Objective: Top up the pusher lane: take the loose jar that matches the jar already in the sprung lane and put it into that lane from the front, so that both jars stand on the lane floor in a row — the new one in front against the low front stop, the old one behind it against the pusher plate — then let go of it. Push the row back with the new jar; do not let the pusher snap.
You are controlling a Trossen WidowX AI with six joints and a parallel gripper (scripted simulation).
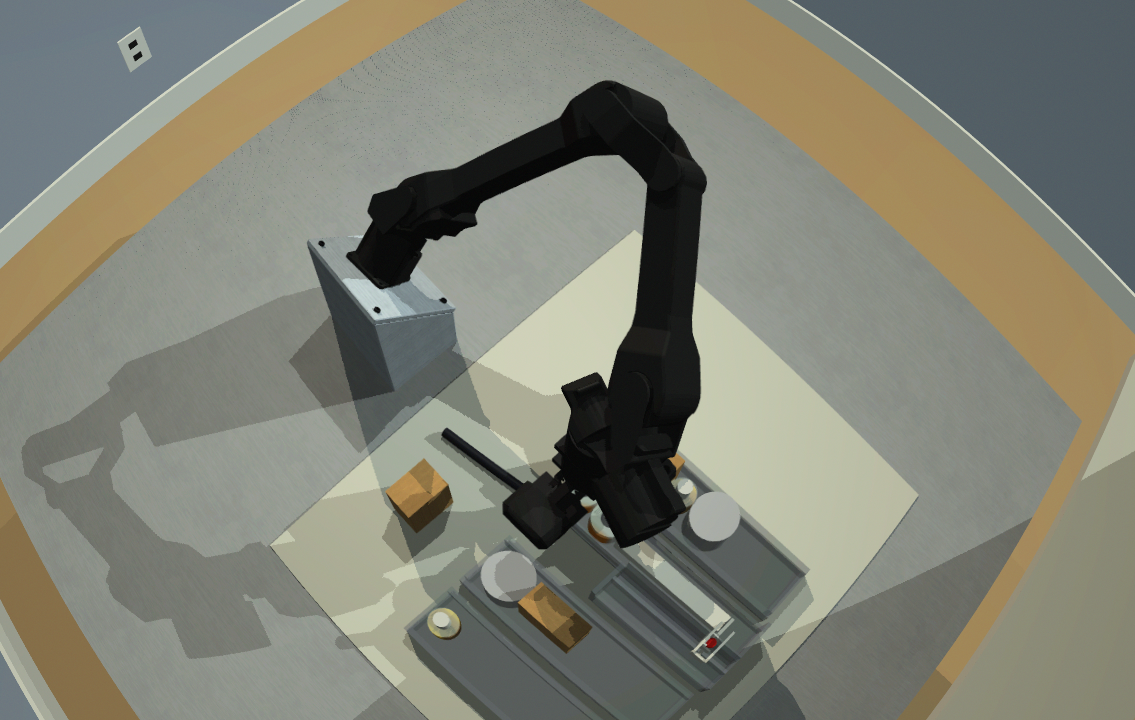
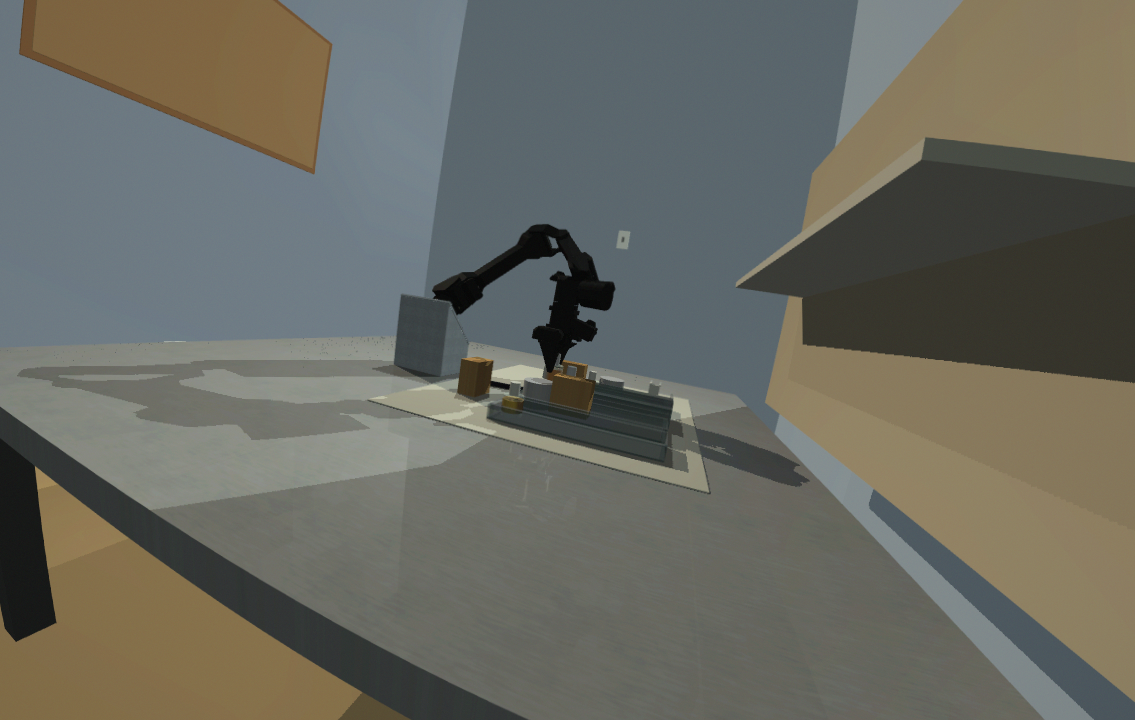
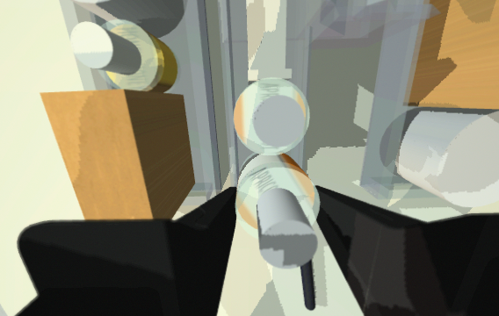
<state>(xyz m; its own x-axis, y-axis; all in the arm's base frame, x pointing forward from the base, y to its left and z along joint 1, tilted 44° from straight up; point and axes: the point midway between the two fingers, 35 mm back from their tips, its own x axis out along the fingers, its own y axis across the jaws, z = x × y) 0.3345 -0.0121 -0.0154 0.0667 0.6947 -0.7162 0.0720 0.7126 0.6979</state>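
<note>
Now: the black rod 100 mm behind my gripper tip, 30 mm to the right of it and 50 mm below it. From my gripper tip the other things lie so: sprung lane 150 mm ahead, 30 mm to the right, 40 mm below; red-marked part 230 mm ahead, 50 mm to the right, 10 mm above.
</note>
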